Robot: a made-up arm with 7 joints.
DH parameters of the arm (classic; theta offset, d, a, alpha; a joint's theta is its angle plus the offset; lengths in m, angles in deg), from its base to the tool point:
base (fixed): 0 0.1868 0 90
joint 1: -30.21 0 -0.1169 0
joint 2: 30.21 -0.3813 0.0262 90
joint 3: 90 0.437 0.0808 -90
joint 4: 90 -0.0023 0.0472 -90
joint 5: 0 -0.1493 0.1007 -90
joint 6: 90 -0.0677 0.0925 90
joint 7: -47.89 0 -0.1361 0
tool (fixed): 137.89 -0.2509 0 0
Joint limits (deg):
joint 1: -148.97..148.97
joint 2: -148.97..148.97
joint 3: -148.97..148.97
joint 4: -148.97..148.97
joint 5: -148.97..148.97
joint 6: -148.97..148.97
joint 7: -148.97..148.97
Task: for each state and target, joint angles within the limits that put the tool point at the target. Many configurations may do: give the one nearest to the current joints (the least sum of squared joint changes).
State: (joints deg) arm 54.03 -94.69 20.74 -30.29 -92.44 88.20 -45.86
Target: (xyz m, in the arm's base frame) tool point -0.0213 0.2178 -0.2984
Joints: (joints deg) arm 74.37 -87.20 13.68 -35.99 -77.94 59.11 -62.43
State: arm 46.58 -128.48 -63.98 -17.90 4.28 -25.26 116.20
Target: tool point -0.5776 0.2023 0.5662
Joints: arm 19.40 -148.97 -54.13 -33.36 -5.62 11.86 94.35
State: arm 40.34 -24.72 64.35 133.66 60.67 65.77 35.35
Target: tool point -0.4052 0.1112 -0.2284
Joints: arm 14.71 -49.84 73.63 148.58 90.69 118.08 34.58
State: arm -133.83 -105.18 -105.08 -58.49 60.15 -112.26 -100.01
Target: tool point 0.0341 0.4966 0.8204
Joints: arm -137.76 -101.45 -77.70 -36.70 33.54 -126.69 -107.58
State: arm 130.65 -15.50 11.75 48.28 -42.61 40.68 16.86
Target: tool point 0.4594 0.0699 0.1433
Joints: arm 130.79 -34.02 20.25 15.64 -27.67 -11.57 -1.88
